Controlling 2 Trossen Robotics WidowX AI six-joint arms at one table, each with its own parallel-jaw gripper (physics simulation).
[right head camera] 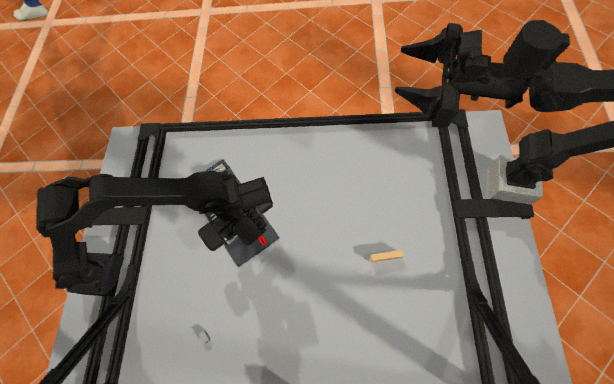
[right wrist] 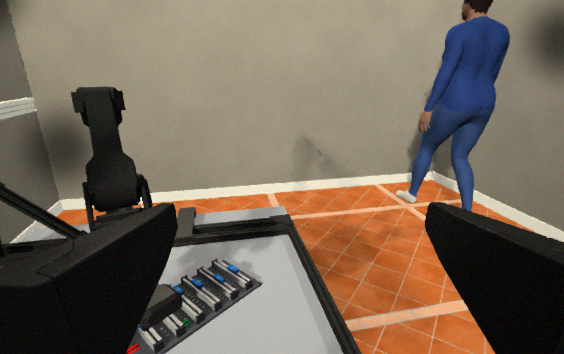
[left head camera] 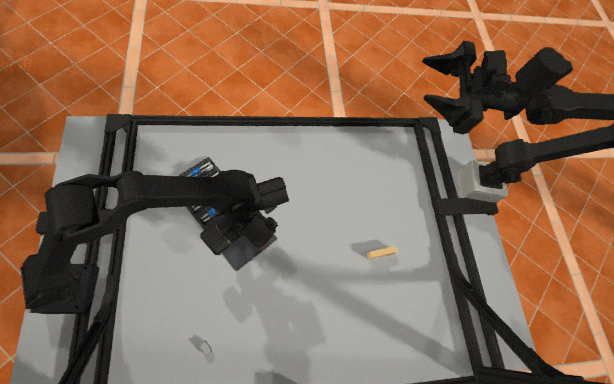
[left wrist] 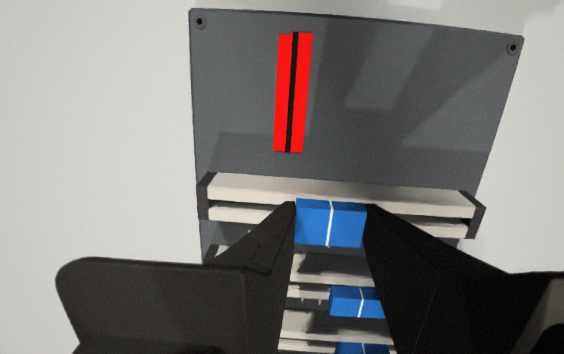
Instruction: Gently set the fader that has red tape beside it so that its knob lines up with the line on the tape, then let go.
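Observation:
The grey fader board lies on the table at a slant, partly hidden under my left arm in the head views. Red tape with a black line is stuck beside the end fader. That fader's blue knob sits mid-track, its white line to the right of the tape's black line in the left wrist view. My left gripper has a finger against each side of this knob; its fingertips are hidden in the head views. My right gripper is open and empty, high beyond the table's far right corner.
More blue knobs sit on neighbouring faders. A tan block lies right of the board. A small pale object lies near the front left. Black frame rails edge the table. A person in blue stands beyond.

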